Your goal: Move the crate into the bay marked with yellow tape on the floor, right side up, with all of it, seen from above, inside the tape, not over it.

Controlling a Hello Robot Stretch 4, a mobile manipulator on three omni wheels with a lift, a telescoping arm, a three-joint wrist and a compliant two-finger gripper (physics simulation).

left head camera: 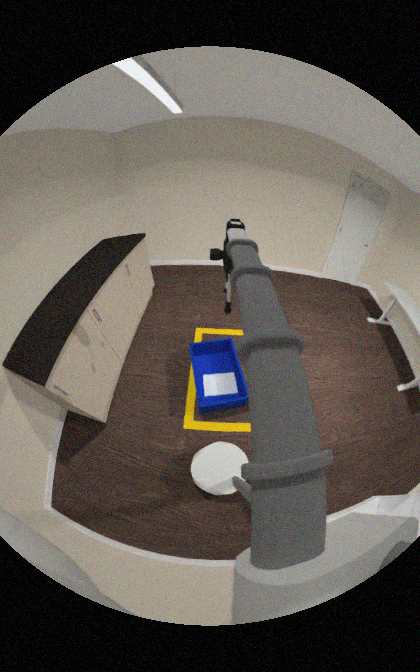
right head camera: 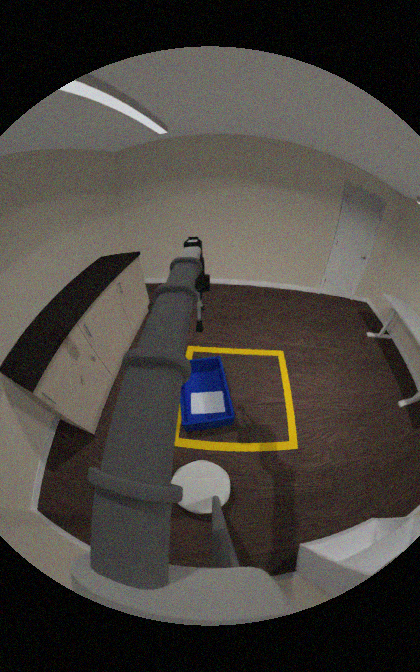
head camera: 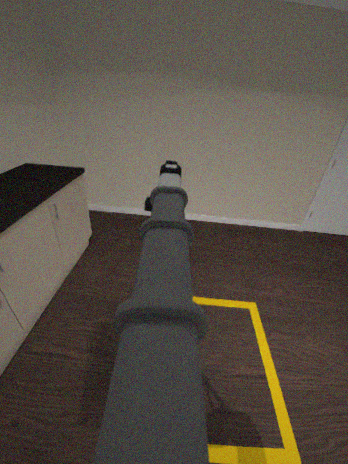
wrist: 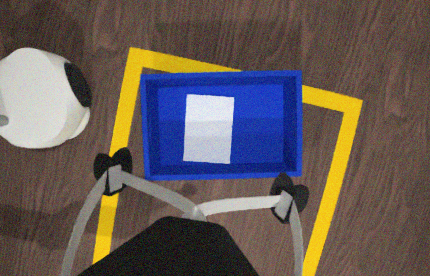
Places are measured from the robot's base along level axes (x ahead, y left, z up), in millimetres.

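Pixels of known places: gripper, between the fingertips: (wrist: 202,176).
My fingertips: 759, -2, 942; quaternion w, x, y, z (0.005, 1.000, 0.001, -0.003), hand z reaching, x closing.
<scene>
Behind a point stands the place of what it marks, as x, y, z.
The blue crate (left head camera: 215,357) (right head camera: 207,382) (wrist: 260,125) {968, 39, -10} stands right side up on the floor, with a white sheet on its bottom. It lies mostly inside the yellow tape bay (head camera: 271,375) {738, -791, -27} (left head camera: 220,426) (right head camera: 235,446) (wrist: 331,190) {1364, -209, -27}. Seen from above in the wrist view, its upper long side covers part of the tape line on the cabinet side. The crate is turned slightly against the tape. My gripper (wrist: 202,176) {759, -2, 942} (left head camera: 228,306) (right head camera: 199,325) is open and empty, hanging above the floor beside the crate's other long side. In the head view the arm hides the crate and the fingers.
A cabinet with a black top (head camera: 45,185) {1598, 943, 882} (left head camera: 75,300) (right head camera: 65,310) stands at the left. A white rounded body (left head camera: 219,467) (right head camera: 202,485) (wrist: 35,100) {53, 1, 187}, which looks like my base, is near the bay's near edge. A white table (left head camera: 412,310) stands at the right.
</scene>
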